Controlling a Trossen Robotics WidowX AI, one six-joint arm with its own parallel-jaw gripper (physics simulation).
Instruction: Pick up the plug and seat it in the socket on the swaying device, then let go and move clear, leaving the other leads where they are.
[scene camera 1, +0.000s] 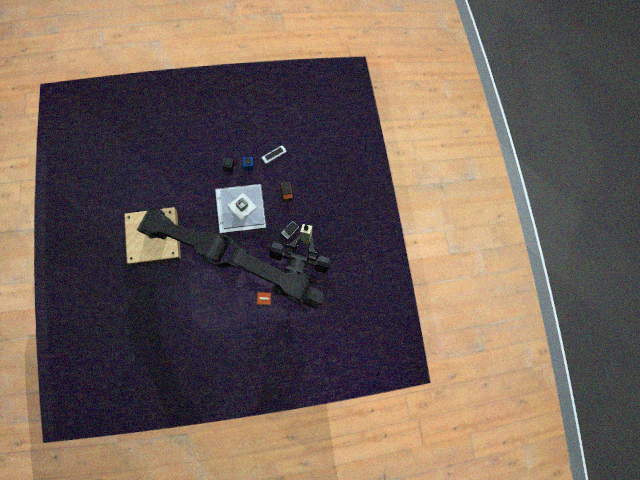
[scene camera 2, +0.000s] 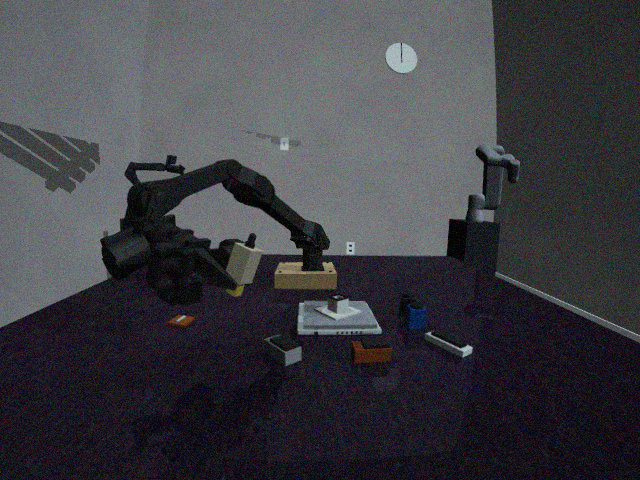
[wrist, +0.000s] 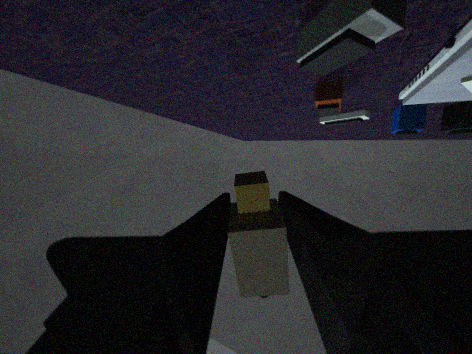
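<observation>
The plug (scene camera 1: 306, 230) (scene camera 2: 245, 262) (wrist: 260, 260) has a cream body, a yellow tip and a black stub at its other end. My gripper (scene camera 1: 303, 241) (scene camera 2: 235, 276) (wrist: 254, 198) is shut on the plug and holds it tilted above the mat, with the yellow tip pointing down in scene camera 2. The device (scene camera 1: 257, 192) (scene camera 2: 339, 330) (wrist: 440, 80) is a pale flat slab on a white base. The socket (scene camera 1: 241, 205) (scene camera 2: 338, 303) is a small grey block with a square opening, on a white diamond plate on top of the device. The plug is apart from the socket.
On the dark mat (scene camera 1: 129, 129) lie a grey block (scene camera 1: 290, 229) (scene camera 2: 285, 351), an orange block (scene camera 1: 286, 191) (scene camera 2: 372, 352), a white strip (scene camera 1: 266, 158) (scene camera 2: 462, 350), a blue block (scene camera 1: 248, 162) (scene camera 2: 417, 316), a black block (scene camera 1: 227, 164) and an orange tile (scene camera 1: 264, 298) (scene camera 2: 180, 321).
</observation>
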